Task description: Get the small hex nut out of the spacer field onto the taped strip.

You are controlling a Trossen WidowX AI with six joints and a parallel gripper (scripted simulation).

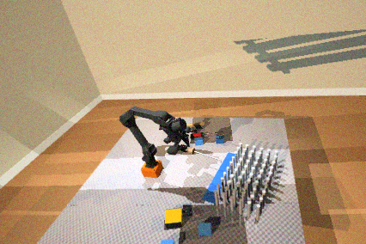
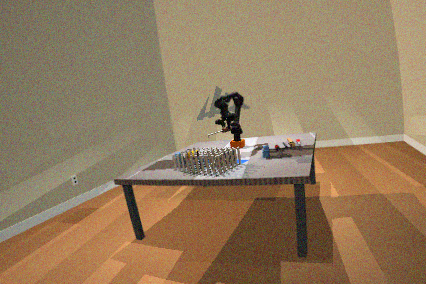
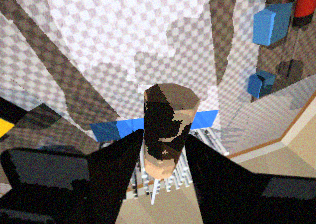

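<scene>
Now: the blue taped strip 19 cm below my gripper tip, 19 cm ahead of it and 3 cm to the left of it. Round my gripper tip: yellow block (33 cm to the right, 17 cm below, 5 cm ahead); then wooden-handled rod (10 cm ahead, 1 cm to the right, 1 cm below).
</scene>
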